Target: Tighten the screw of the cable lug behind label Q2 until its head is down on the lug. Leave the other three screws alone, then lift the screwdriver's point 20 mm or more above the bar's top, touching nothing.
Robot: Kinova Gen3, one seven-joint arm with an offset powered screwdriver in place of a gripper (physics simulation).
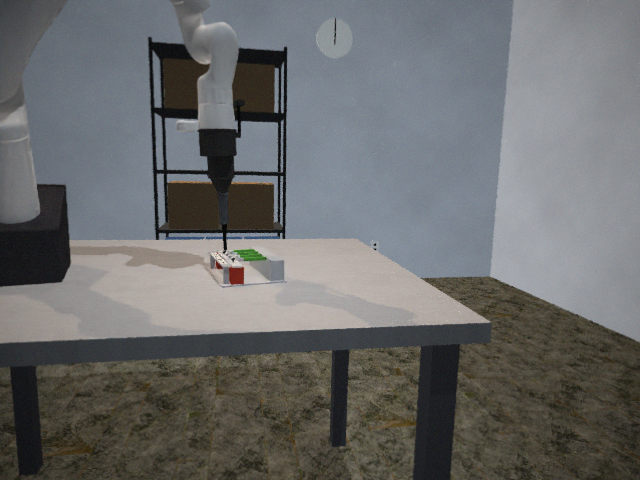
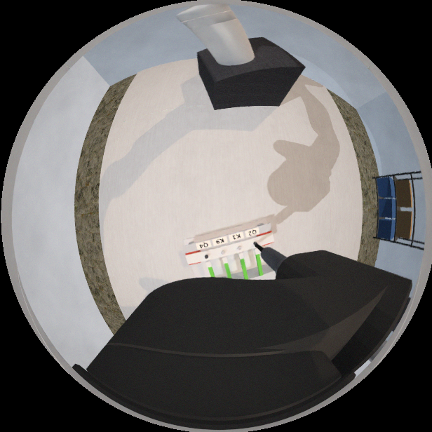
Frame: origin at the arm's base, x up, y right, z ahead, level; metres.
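Seen in the pictures: hand, its tool point: (image 1: 225,250); arm's base, origin of its link: (image 1: 14,212).
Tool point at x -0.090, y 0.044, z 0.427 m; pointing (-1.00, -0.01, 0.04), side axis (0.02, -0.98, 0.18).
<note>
Pixels of each thing's top centre, then the offset from my tool point to it. "spot": a spot on its surface instead. Level surfaces: height alone.
- white bar, a spot on its surface: (image 1: 221,258) spot: dz -0.017, dx -0.005, dy +0.065 m
- grey block, a spot on its surface: (image 1: 276,269) spot: dz +0.090, dx -0.021, dy +0.132 m
- red block, centre of its top: (image 1: 244,253) dz +0.036, dx +0.001, dy +0.047 m
- table, height of its surface: dx -0.049 m
The white bar (image 1: 221,258) (image 2: 231,250) carries labels Q2 (image 2: 252,232), K1 (image 2: 236,236), K9 (image 2: 219,241) and Q4 (image 2: 203,245). My screwdriver, the gripper (image 1: 225,251) (image 2: 255,243), points down with its tip at the screw place behind label Q2. The tip and bit hide that screw's head, so its height and whether the tip touches it cannot be told. The K1 screw (image 2: 239,247) and K9 screw (image 2: 223,252) look pale; a dark round spot (image 2: 206,256) marks the Q4 place. Green cables (image 1: 250,254) (image 2: 259,265) run back from the lugs. The screwdriver has no fingers.
A grey block (image 1: 276,269) stands at the cables' far end, and a red block (image 1: 236,275) at the bar's end. The dark robot base (image 1: 33,253) (image 2: 250,85) stands on the table (image 1: 320,320) (image 2: 200,165). A shelf rack (image 1: 284,155) stands behind the table.
</note>
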